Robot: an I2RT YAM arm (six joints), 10 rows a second.
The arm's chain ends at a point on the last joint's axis. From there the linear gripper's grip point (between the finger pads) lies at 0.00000 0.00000 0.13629 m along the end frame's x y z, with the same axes.
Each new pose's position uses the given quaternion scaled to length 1; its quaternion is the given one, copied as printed.
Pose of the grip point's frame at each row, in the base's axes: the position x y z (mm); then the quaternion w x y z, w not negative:
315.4 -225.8 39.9 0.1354 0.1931 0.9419 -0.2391
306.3 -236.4 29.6 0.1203 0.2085 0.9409 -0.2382
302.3 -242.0 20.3 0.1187 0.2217 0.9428 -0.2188
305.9 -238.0 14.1 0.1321 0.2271 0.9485 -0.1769
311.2 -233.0 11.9 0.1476 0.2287 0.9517 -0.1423
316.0 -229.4 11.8 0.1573 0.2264 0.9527 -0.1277
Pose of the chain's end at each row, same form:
293.2 -157.3 155.6 0.1354 0.1931 0.9419 -0.2391
289.0 -168.5 146.5 0.1203 0.2085 0.9409 -0.2382
285.0 -178.6 139.7 0.1187 0.2217 0.9428 -0.2188
282.7 -184.1 137.1 0.1321 0.2271 0.9485 -0.1769
281.8 -186.9 136.7 0.1476 0.2287 0.9517 -0.1423
283.0 -186.5 136.9 0.1573 0.2264 0.9527 -0.1277

